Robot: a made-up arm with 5 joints.
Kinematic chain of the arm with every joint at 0, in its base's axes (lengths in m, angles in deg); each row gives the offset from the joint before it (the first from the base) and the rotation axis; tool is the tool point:
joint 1: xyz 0 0 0.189 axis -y
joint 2: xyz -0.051 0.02 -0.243 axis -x
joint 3: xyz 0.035 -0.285 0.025 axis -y
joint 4: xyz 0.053 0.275 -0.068 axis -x
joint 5: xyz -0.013 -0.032 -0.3 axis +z
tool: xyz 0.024 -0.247 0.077
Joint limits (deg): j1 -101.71..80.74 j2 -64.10..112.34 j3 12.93..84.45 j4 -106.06..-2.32 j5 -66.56..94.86
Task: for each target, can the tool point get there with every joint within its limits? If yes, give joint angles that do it. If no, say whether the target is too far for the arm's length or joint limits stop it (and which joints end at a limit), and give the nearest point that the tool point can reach.
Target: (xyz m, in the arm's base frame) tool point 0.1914 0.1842 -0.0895
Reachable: yes | joints -40.71 -44.58 67.35 -93.00 9.77
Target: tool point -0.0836 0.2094 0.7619
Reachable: no: joint limits stop it (at a limit: joint 1, joint 3) | nearest point 0.0539 0.1300 0.5175 | short by 0.291 m
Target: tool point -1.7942 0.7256 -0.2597
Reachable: no: too far | nearest point -0.5862 0.1777 0.0424 | short by 1.360 m
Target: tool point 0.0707 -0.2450 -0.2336
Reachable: yes | joints -32.36 95.67 37.34 -69.59 1.27
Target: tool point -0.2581 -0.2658 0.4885
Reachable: no: joint limits stop it (at a limit: joint 1, joint 2, joint 3, joint 5) | nearest point -0.3081 -0.2790 0.3929 | short by 0.109 m
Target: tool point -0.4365 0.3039 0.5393
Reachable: no: joint limits stop it (at a limit: joint 1, joint 3, joint 5) | nearest point -0.4008 0.2403 0.4292 | short by 0.132 m
